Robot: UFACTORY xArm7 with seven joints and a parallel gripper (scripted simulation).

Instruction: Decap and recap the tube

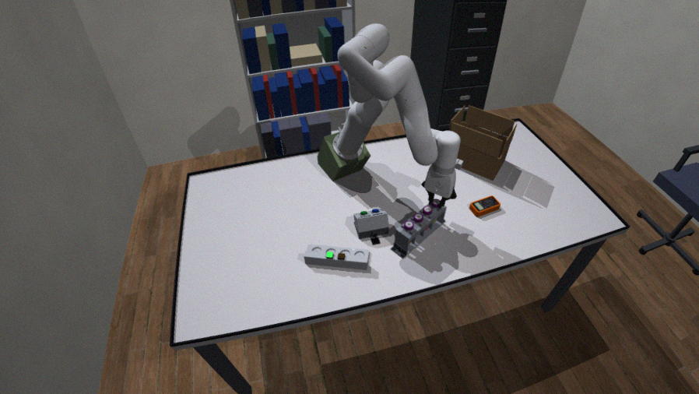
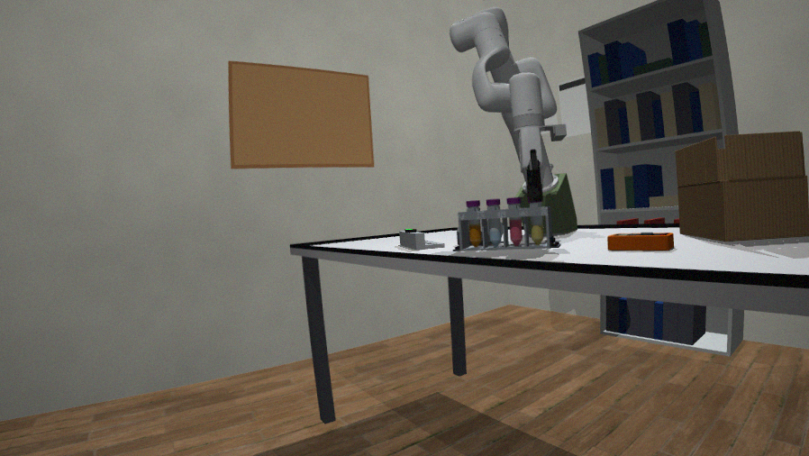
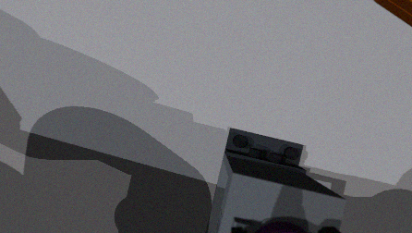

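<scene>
My gripper is now 1 cm above the cap marked 1. The rest, counted from my hand: blue key: 20 cm to the right, 10 cm behind, 6 cm below; then key housing: 23 cm to the right, 9 cm behind, 8 cm below; then green key: 24 cm to the right, 11 cm behind, 6 cm below.
</scene>
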